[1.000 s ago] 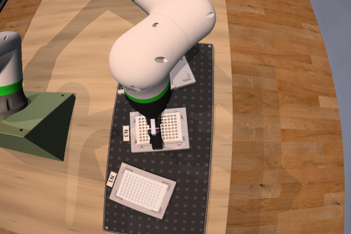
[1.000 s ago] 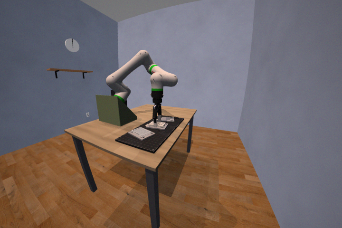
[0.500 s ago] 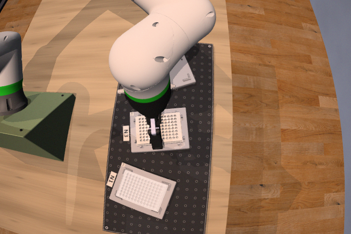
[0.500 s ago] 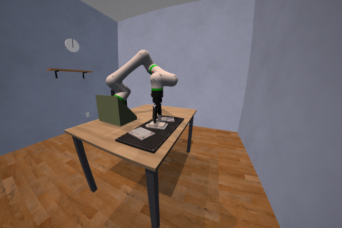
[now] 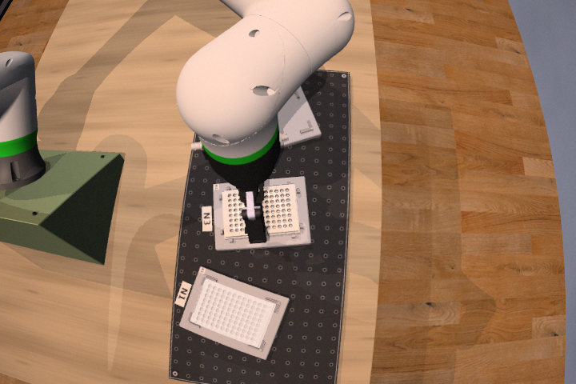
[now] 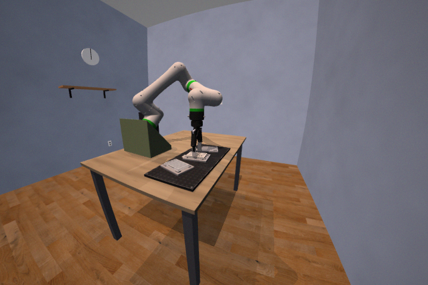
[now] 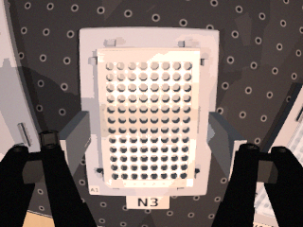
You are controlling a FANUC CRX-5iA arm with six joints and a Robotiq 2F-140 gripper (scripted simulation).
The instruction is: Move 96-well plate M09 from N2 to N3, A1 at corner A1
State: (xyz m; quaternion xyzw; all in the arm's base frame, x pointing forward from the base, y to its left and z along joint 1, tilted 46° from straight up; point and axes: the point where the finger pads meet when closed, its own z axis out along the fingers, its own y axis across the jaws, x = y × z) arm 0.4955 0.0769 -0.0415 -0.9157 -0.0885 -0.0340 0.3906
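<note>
My hand is 5 cm above the landing nest N3. Also, from my hand: A1 mark: 8 cm behind, 4 cm to the left, 4 cm below; then N3 label: 10 cm behind, 2 cm to the right, 5 cm below; then N2 label: 10 cm behind, 14 cm to the left, 5 cm below.
</note>
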